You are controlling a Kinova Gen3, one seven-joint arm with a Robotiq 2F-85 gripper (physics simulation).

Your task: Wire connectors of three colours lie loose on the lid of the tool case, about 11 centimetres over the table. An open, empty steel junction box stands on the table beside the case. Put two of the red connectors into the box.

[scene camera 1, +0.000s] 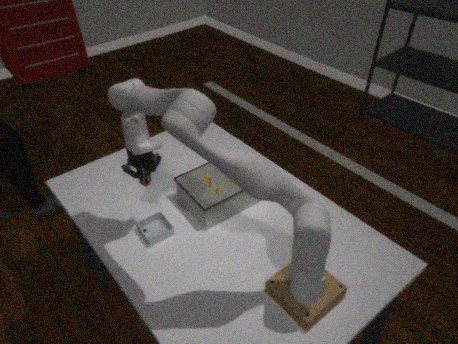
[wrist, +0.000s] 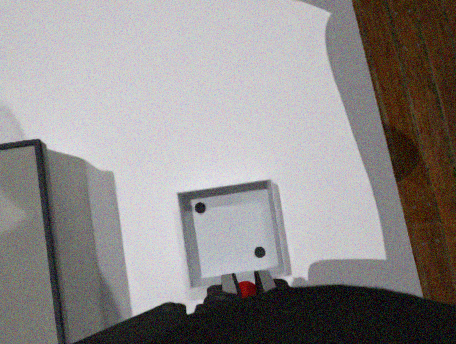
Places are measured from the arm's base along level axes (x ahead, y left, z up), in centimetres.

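Where they show: gripper, between the fingertips: [scene camera 1: 145, 183] [wrist: 246, 293]; arm's base, origin of its link: [scene camera 1: 305, 290].
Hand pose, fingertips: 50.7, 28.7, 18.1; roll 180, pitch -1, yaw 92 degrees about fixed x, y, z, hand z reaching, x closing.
Things, the pixels of their top centre, and the offset from my fingertips, as dx, dy, dz. "*": a spot on its surface instead.
- red connector, centre of its top: [wrist: 250, 314] [scene camera 1: 144, 178] +0.4, +0.0, +1.9
- steel junction box, centre of its top: [wrist: 231, 233] [scene camera 1: 154, 225] -0.6, +0.1, -19.6
- tool case lid, a spot on its surface: [wrist: 22, 240] * -1.9, -17.4, -12.4
My gripper [scene camera 1: 145, 182] [wrist: 246, 293] is shut on a red connector [scene camera 1: 147, 184] [wrist: 247, 289], held in the air. In the wrist view the fingertips overlap the near wall of the steel junction box [scene camera 1: 162, 239] [wrist: 189, 240]; in the scene view they appear well above the table, behind the box. The box is open and shows two dark round spots on its floor, with no connector visible. The tool case lid [scene camera 1: 196, 189] [wrist: 22, 240] bears yellow connectors [scene camera 1: 207, 177] [scene camera 1: 218, 191] [scene camera 1: 233, 183] and an orange-looking one [scene camera 1: 210, 184]. The arm hides the lid's back part.
The case stands beside the box, its lid higher than the box. The arm reaches over the case from its wooden base [scene camera 1: 283, 289]. A person's leg [scene camera 1: 17, 165] shows beyond the table's left edge. A red cabinet [scene camera 1: 45, 40] and a shelf unit [scene camera 1: 378, 47] stand farther off.
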